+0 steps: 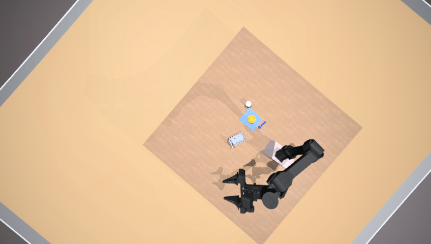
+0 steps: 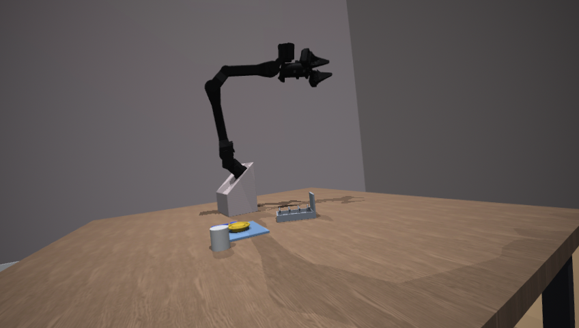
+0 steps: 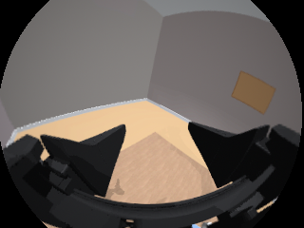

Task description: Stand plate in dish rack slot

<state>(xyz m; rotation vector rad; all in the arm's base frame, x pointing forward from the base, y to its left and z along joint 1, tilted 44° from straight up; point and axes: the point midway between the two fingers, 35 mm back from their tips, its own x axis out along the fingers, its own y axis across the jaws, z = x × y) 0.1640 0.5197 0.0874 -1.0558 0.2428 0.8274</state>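
Right now the yellow plate is 5 cm ahead of my gripper tip, 42 cm to the right of it and 54 cm below it. From my gripper tip the other things lie so: blue mat: 5 cm ahead, 42 cm to the right, 55 cm below; grey dish rack: 2 cm ahead, 22 cm to the right, 53 cm below; blue utensil: 5 cm behind, 44 cm to the right, 55 cm below.
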